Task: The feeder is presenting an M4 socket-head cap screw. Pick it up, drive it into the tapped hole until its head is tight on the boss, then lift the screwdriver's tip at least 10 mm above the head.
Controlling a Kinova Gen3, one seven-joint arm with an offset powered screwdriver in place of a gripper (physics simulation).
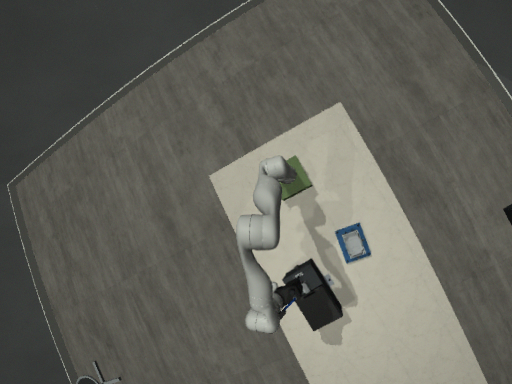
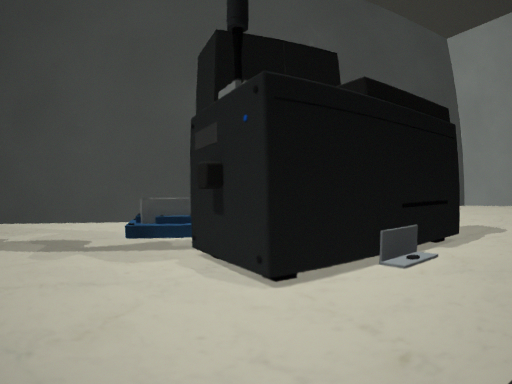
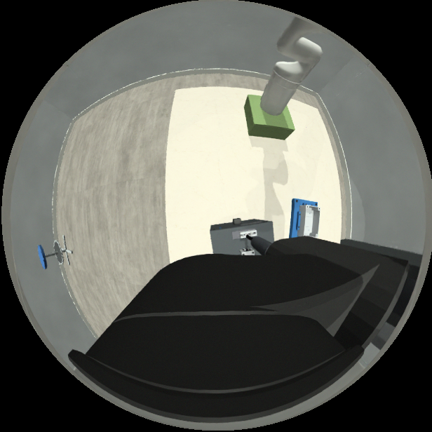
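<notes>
My screwdriver (image 2: 238,79) (image 3: 248,237) points down, with its thin black tip at the small light-grey block (image 2: 227,91) on top of the black feeder (image 1: 320,307) (image 2: 350,165) (image 3: 220,241). The tip looks to be at or just above that block; any gap is too small to tell. The M4 screw cannot be made out, so whether it sits on the tip is not visible. A light-grey open housing (image 1: 355,243) (image 2: 167,207) (image 3: 309,220) sits in a blue fixture (image 1: 342,246) (image 2: 155,231) (image 3: 295,220) beside the feeder. The tapped hole and its boss are too small to make out.
The arm (image 1: 258,232) (image 3: 277,90) rises from a green base block (image 1: 300,180) (image 3: 267,130). A small grey angle bracket (image 1: 328,280) (image 2: 398,243) stands by the feeder's side. A taller black box part (image 2: 300,60) rises behind the tip. A stool (image 3: 42,256) stands on the floor.
</notes>
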